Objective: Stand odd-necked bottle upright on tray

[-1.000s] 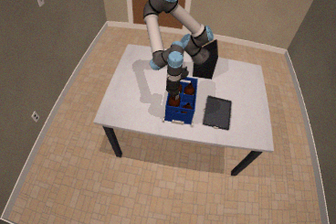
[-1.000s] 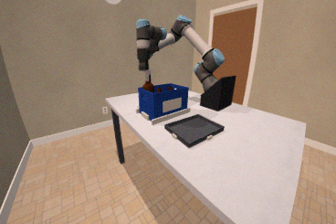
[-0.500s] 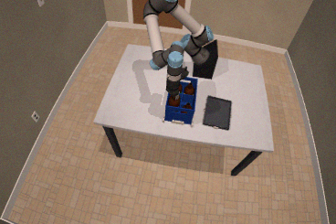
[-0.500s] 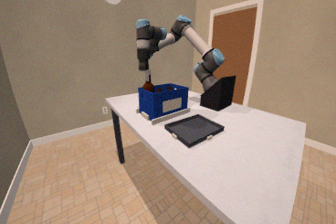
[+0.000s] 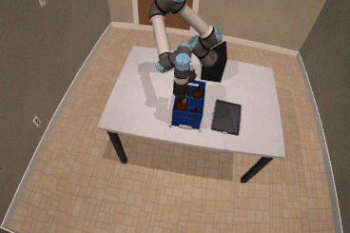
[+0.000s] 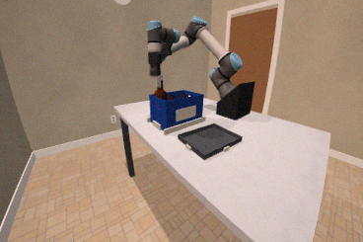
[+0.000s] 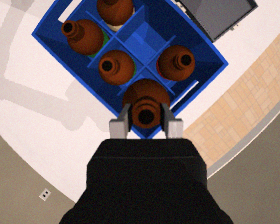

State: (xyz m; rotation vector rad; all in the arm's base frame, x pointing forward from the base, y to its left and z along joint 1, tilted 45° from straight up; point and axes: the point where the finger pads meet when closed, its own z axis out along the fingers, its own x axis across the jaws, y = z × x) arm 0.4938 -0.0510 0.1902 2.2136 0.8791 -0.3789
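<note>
My hand is 7 cm above the bottle. Round my hand: dark tray: 7 cm behind, 32 cm to the left, 23 cm below; then blue crate: 9 cm behind, 5 cm to the left, 16 cm below.
</note>
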